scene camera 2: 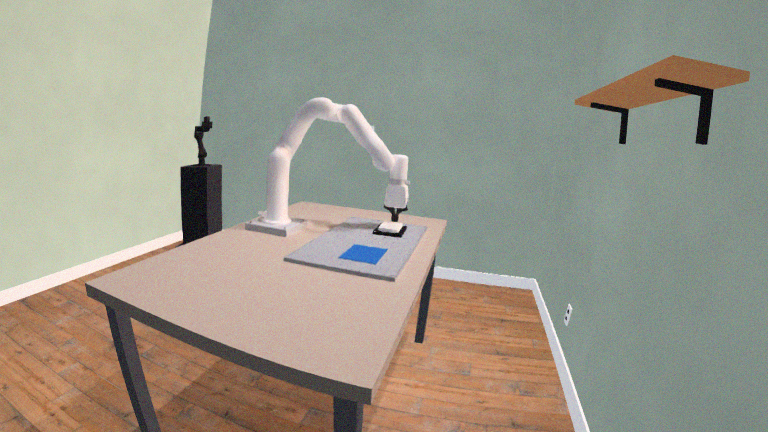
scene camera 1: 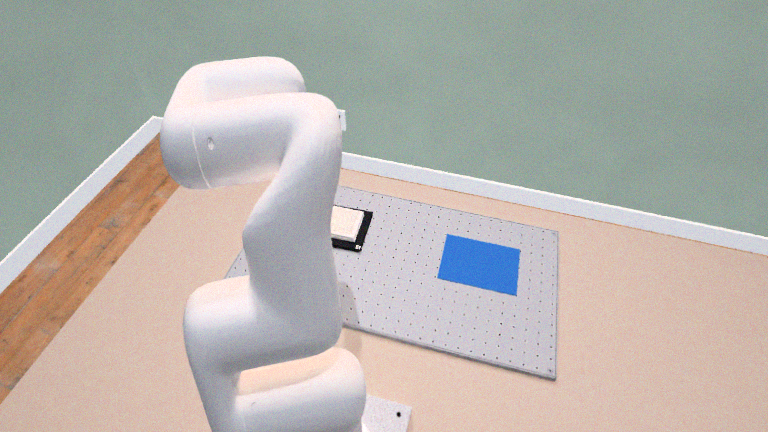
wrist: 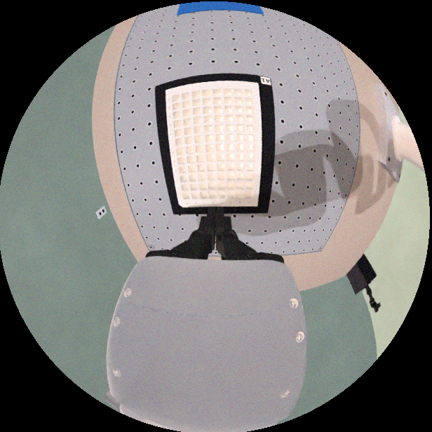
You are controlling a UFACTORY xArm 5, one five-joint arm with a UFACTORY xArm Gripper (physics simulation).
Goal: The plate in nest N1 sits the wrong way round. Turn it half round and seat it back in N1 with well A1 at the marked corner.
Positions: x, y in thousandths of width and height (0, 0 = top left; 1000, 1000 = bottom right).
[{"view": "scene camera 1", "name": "white well plate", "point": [450, 517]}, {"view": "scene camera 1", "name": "flat blue rectangle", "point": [614, 608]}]
